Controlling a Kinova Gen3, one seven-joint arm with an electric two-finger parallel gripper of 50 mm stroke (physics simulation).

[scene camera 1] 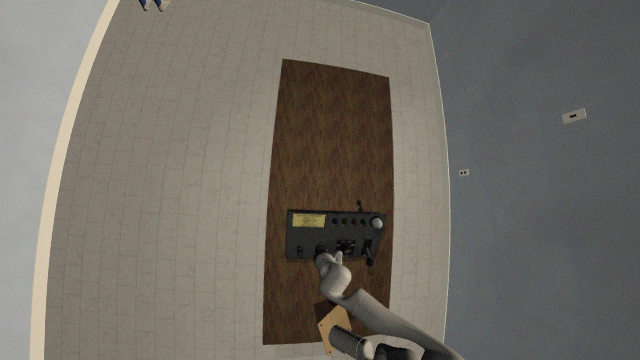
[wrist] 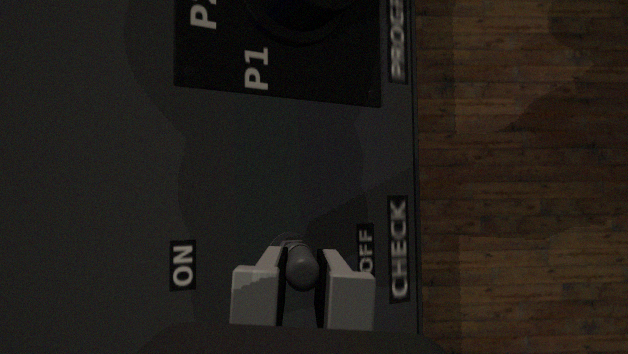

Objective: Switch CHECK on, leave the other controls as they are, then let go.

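Where they show: gripper, fingertip midpoint: point(wrist: 301, 275); arm's base at its link origin: point(scene camera 1: 334, 334).
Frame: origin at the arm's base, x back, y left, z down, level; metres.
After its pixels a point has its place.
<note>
The CHECK toggle lever point(wrist: 302, 268) @(x -0.456, y 0.055, z -0.018 m) is a short grey round-tipped stick on the dark control panel point(wrist: 100, 150) @(x -0.527, y 0.010, z -0.002 m) point(scene camera 1: 304, 237) @(x -0.523, y 0.152, z 0.003 m). It stands between the ON label point(wrist: 183, 265) @(x -0.502, y 0.055, z 0.011 m) and the OFF label point(wrist: 365, 248) @(x -0.425, y 0.057, z 0.048 m); its tip leans slightly toward OFF. The CHECK label point(wrist: 398, 249) @(x -0.407, y 0.060, z 0.056 m) is at the panel's edge. My gripper point(wrist: 301, 275) @(x -0.457, y 0.062, z 0.011 m) is shut on the lever, with one finger on the ON side and one on the OFF side. In the scene view the arm's wrist hides the lever and fingers at the panel's near edge.
The PROGRAM selector point(wrist: 305, 12) @(x -0.449, y -0.041, z 0.005 m) point(scene camera 1: 345, 247) @(x -0.464, y -0.055, z 0.001 m) is beside CHECK. The panel also bears a small toggle point(scene camera 1: 299, 250) @(x -0.463, y 0.177, z -0.005 m), a ball-ended lever point(scene camera 1: 370, 261) @(x -0.393, y -0.175, z -0.037 m), a white knob point(scene camera 1: 376, 223) @(x -0.592, y -0.186, z -0.082 m), several round buttons and a yellow label point(scene camera 1: 308, 220) @(x -0.612, y 0.136, z -0.040 m). It stands on a brown wooden table point(scene camera 1: 332, 130) @(x -1.129, y -0.025, z 0.123 m).
</note>
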